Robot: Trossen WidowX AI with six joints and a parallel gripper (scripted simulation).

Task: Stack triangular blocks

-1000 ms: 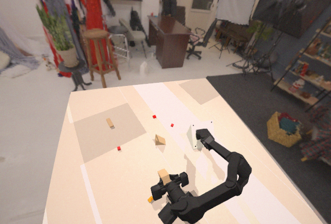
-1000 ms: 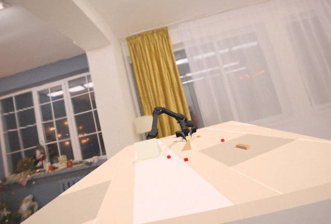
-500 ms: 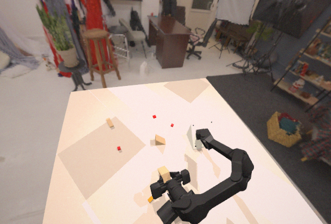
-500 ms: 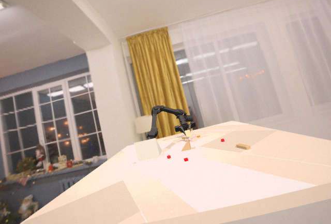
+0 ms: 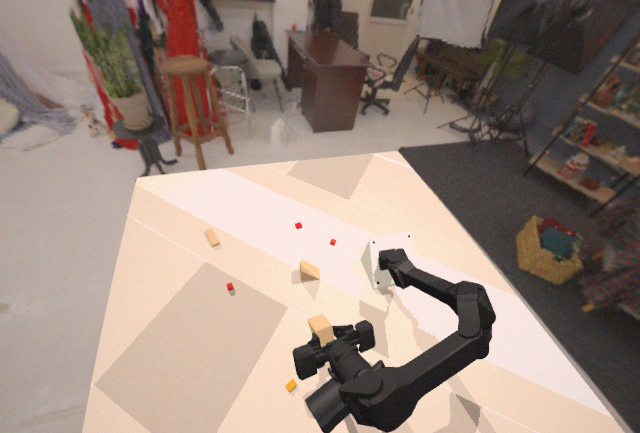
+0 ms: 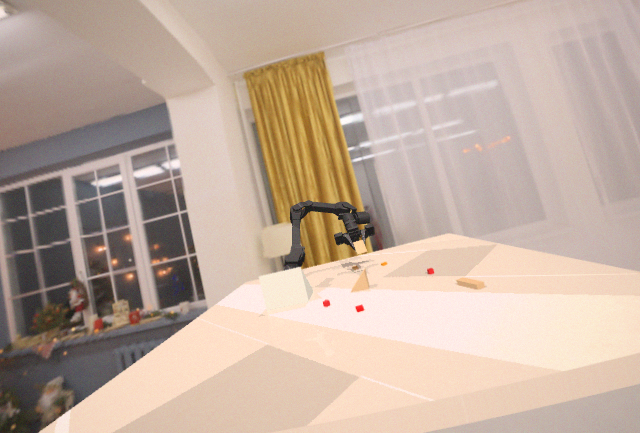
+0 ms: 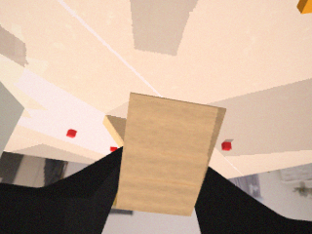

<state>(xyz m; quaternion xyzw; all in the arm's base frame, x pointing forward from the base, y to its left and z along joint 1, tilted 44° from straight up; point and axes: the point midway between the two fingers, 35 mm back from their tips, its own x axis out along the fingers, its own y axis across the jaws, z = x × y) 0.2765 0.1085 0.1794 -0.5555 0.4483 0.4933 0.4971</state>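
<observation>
My gripper tip is 210 mm to the left of the tan triangular block, 90 mm above it and 10 mm past it. The rest, counted from my gripper tip: tan bar: 410 mm to the right, 290 mm ahead, 100 mm below; orange-brown bar: 150 mm to the left, 110 mm below, 50 mm behind; orange block: 110 mm below, 90 mm ahead, 80 mm to the left.
</observation>
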